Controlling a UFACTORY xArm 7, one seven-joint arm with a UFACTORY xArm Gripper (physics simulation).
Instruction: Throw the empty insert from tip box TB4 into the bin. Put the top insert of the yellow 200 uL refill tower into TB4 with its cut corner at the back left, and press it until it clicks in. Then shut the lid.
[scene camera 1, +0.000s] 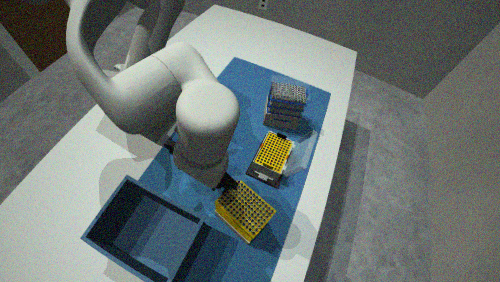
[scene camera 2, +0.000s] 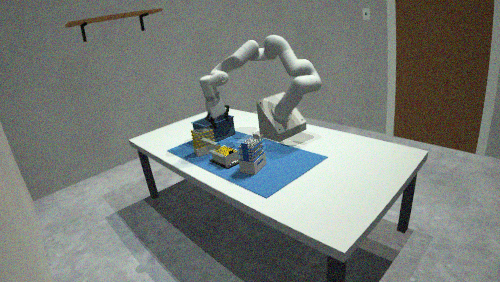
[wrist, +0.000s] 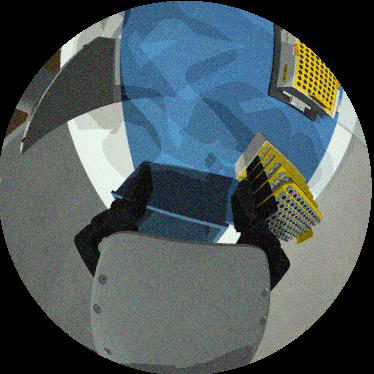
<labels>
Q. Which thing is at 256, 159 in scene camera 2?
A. A tip insert tower.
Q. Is my gripper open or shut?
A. Open.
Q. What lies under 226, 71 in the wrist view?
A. A blue mat.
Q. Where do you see my gripper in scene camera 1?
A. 199, 174
</labels>
